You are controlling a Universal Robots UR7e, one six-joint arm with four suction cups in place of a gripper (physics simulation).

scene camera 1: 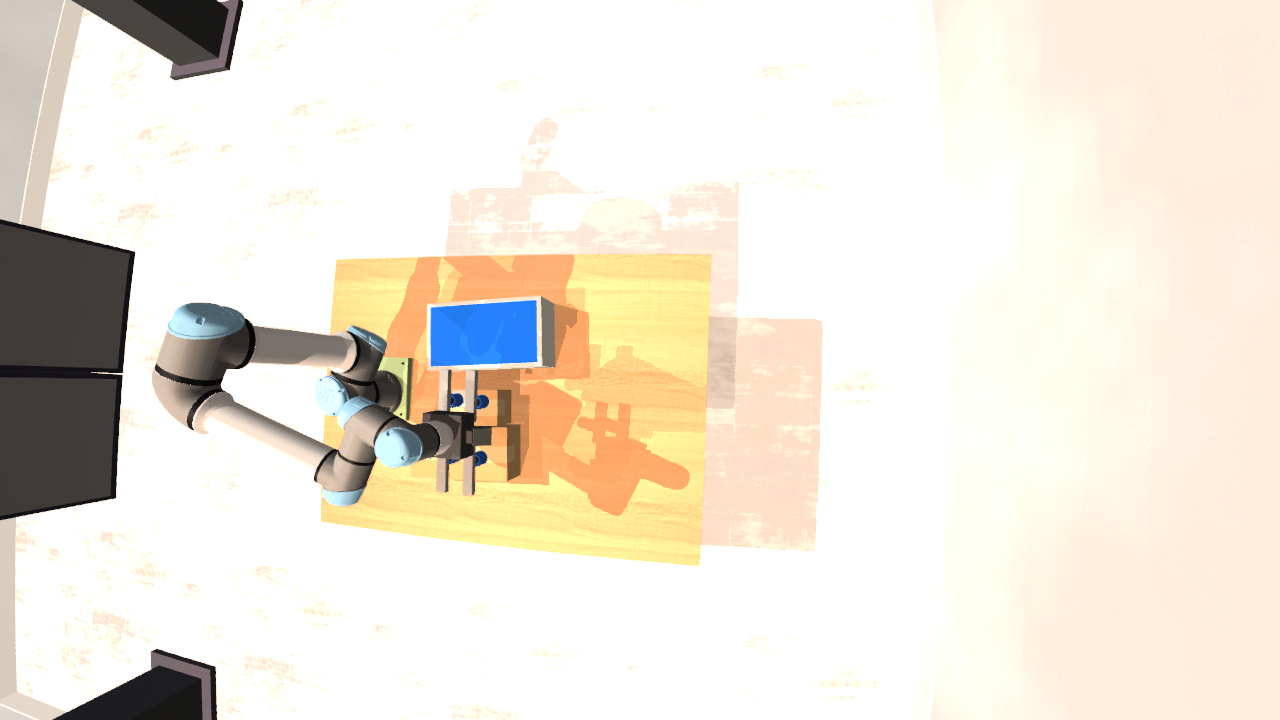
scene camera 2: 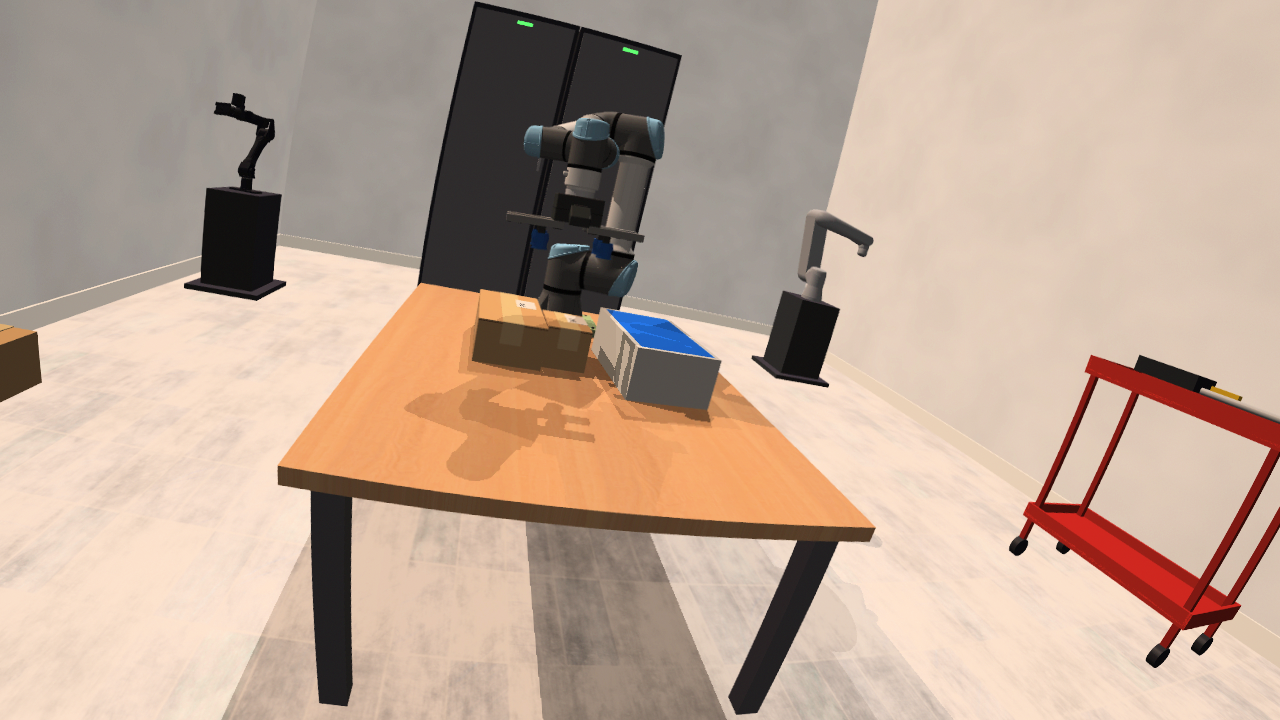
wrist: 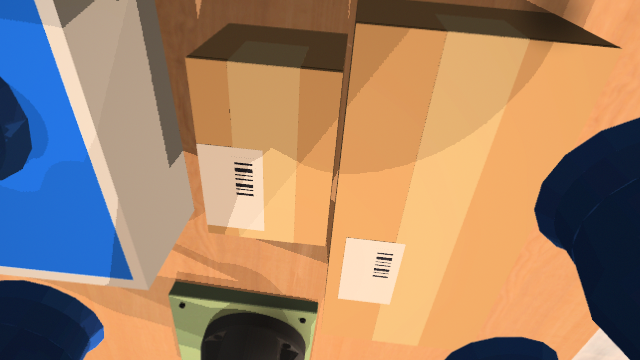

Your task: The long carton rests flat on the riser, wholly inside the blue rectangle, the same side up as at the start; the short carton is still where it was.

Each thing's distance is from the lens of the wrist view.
suction head [wrist: 580, 208]: 0.08 m
long carton [wrist: 452, 122]: 0.28 m
short carton [wrist: 266, 101]: 0.27 m
The marked spots on the long carton and the suction head are 0.20 m apart.
